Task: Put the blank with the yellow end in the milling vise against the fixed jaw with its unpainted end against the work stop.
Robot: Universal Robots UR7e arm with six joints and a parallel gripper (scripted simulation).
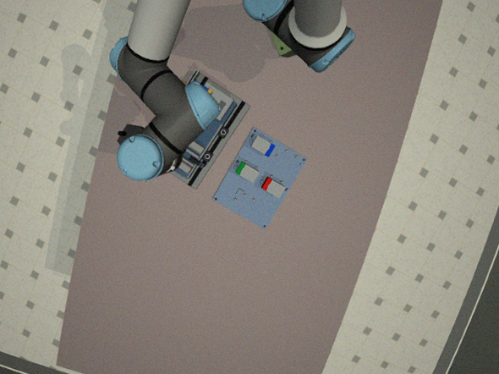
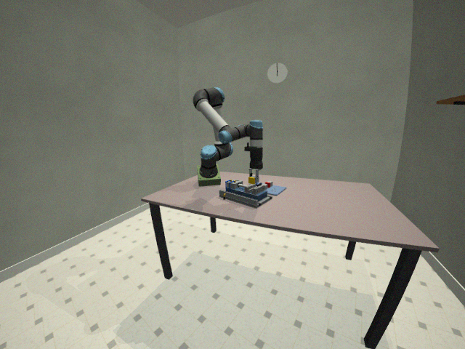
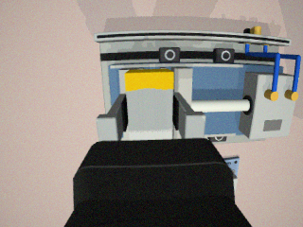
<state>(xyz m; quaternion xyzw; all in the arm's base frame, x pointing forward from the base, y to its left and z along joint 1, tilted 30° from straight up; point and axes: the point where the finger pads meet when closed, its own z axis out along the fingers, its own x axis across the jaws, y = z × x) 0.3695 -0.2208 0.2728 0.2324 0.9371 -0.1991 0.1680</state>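
Right now my hand is 7 cm past the white rod, 7 cm to the right of it and 8 cm above it. Also, from my hand: hosed block (14 cm behind, 11 cm to the left, 8 cm below); yellow-ended blank (2 cm below); milling vise (5 cm behind, 6 cm to the left, 12 cm below).
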